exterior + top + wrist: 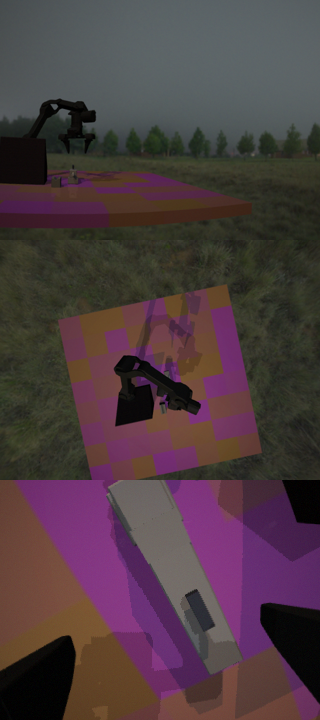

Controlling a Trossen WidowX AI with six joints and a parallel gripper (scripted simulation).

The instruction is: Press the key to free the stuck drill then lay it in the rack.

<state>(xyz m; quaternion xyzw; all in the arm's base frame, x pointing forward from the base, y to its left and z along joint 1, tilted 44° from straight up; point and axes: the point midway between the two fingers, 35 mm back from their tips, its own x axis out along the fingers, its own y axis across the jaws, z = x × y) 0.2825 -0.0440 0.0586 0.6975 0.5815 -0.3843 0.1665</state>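
My gripper tip is 100 mm above the drill, 50 mm to the left of it and 20 mm past it. The rest, counted from my gripper tip: thin dark key 100 mm below, 30 mm to the left, 20 mm behind; grey block 110 mm below, 20 mm behind, 10 mm to the left; grey rack 160 mm to the right, 130 mm below, 90 mm behind.
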